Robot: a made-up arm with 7 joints. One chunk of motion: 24 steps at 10 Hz.
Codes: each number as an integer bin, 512 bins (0 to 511) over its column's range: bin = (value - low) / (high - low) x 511, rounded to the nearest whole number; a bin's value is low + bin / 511 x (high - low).
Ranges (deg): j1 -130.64..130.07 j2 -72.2..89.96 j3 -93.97..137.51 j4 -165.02..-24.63 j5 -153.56..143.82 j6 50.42..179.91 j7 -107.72..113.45
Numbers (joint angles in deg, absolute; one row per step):
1: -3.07 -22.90 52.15 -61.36 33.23 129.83 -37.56
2: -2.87 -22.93 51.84 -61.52 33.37 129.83 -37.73
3: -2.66 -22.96 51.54 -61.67 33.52 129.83 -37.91
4: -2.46 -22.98 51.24 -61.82 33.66 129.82 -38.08
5: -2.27 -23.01 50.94 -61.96 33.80 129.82 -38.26
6: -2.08 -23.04 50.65 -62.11 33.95 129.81 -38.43
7: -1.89 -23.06 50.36 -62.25 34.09 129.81 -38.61
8: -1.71 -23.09 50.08 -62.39 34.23 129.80 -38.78
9: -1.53 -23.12 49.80 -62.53 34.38 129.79 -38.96
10: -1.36 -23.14 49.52 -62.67 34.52 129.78 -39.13
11: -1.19 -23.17 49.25 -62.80 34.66 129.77 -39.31
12: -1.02 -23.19 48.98 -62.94 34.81 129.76 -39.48
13: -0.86 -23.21 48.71 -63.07 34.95 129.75 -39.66
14: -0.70 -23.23 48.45 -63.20 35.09 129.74 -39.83
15: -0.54 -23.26 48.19 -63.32 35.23 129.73 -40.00
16: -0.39 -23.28 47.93 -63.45 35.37 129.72 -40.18
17: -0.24 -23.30 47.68 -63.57 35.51 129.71 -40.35
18: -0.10 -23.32 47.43 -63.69 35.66 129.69 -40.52
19: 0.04 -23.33 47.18 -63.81 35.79 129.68 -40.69
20: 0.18 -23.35 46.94 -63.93 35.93 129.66 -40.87
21: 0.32 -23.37 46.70 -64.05 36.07 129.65 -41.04
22: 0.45 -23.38 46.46 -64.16 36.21 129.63 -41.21
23: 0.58 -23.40 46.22 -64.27 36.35 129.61 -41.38
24: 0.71 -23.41 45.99 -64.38 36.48 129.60 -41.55
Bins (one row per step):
1: 250 155 323 377 321 313 162
2: 250 155 322 377 321 313 162
3: 251 155 321 376 321 313 161
4: 251 155 321 376 322 313 161
5: 252 155 320 375 322 313 160
6: 252 155 319 375 322 313 160
7: 252 155 319 374 322 313 160
8: 253 155 318 374 323 313 159
9: 253 155 317 373 323 313 159
10: 253 155 317 373 323 313 158
11: 254 155 316 372 323 313 158
12: 254 154 316 372 324 313 158
13: 254 154 315 371 324 313 157
14: 255 154 314 371 324 313 157
15: 255 154 314 370 324 313 156
16: 255 154 313 370 325 313 156
17: 256 154 313 369 325 313 156
18: 256 154 312 369 325 313 155
19: 256 154 312 368 325 313 155
20: 256 154 311 368 326 313 154
21: 257 154 311 368 326 313 154
22: 257 154 310 367 326 313 154
23: 257 154 309 367 326 313 153
24: 257 154 309 366 327 312 153

